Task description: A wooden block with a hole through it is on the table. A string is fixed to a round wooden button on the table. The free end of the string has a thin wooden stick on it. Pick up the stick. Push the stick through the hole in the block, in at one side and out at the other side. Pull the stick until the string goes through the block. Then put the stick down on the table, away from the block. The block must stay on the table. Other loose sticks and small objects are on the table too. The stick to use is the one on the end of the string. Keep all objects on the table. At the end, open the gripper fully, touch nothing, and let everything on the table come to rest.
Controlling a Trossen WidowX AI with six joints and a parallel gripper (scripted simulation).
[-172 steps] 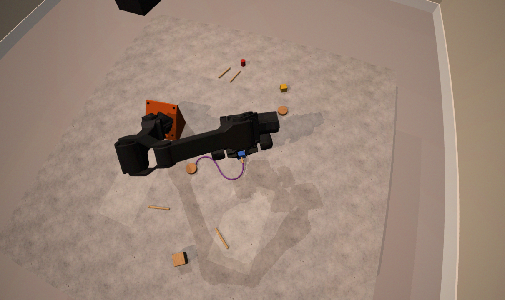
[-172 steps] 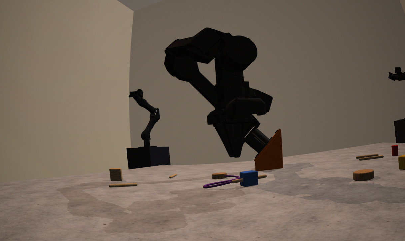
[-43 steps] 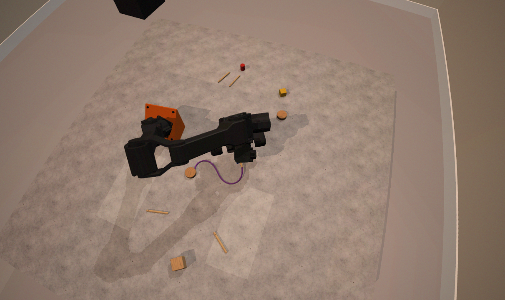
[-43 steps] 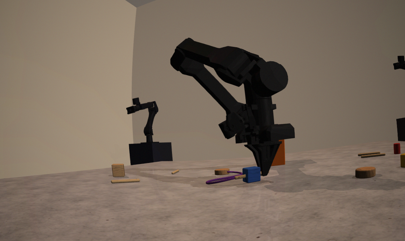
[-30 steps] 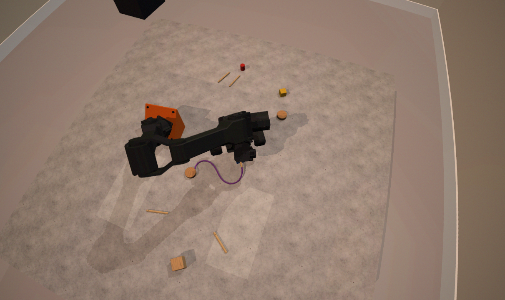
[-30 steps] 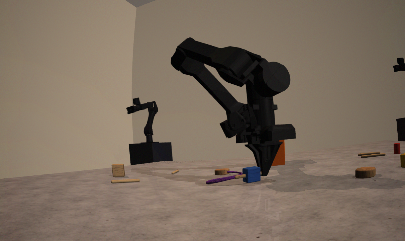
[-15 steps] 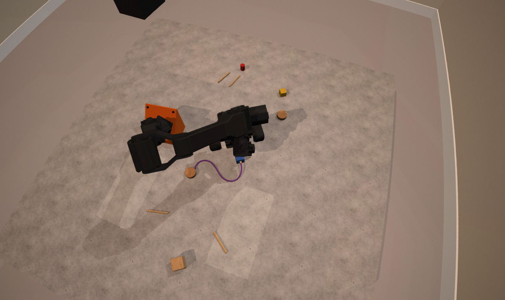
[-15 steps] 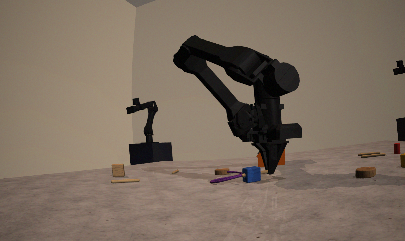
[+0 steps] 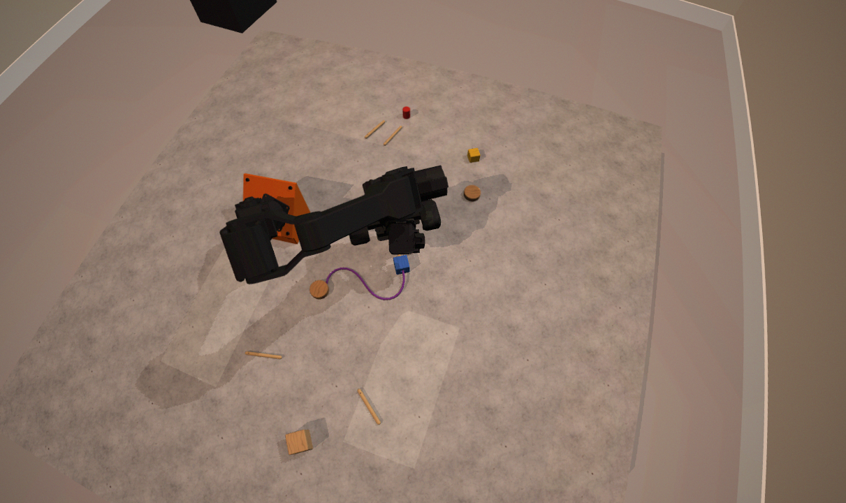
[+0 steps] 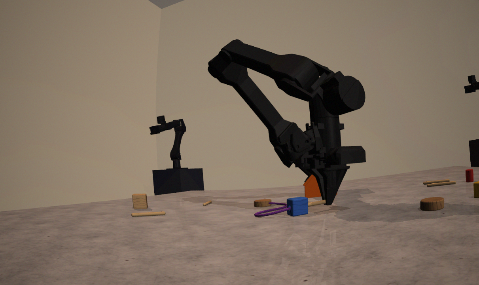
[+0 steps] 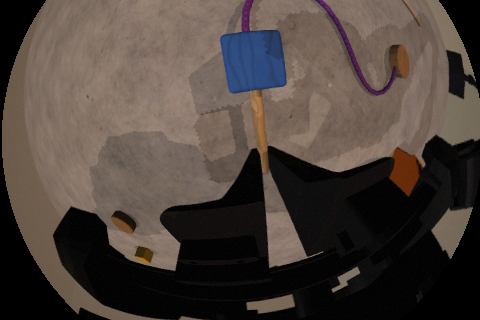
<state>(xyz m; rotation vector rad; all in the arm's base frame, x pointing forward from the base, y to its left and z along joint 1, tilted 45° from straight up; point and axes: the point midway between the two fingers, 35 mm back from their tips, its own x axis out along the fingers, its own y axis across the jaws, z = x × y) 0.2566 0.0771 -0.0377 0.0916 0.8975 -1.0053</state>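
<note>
Right now my gripper tip is 4 cm short of the blue block, 5 cm to the left of it and 1 cm below it. Also, from my gripper tip: thin wooden stick (3 cm ahead, 3 cm to the right, 1 cm above); wooden disc (11 cm ahead, 19 cm to the left); round wooden button (10 cm behind, 17 cm to the right).
</note>
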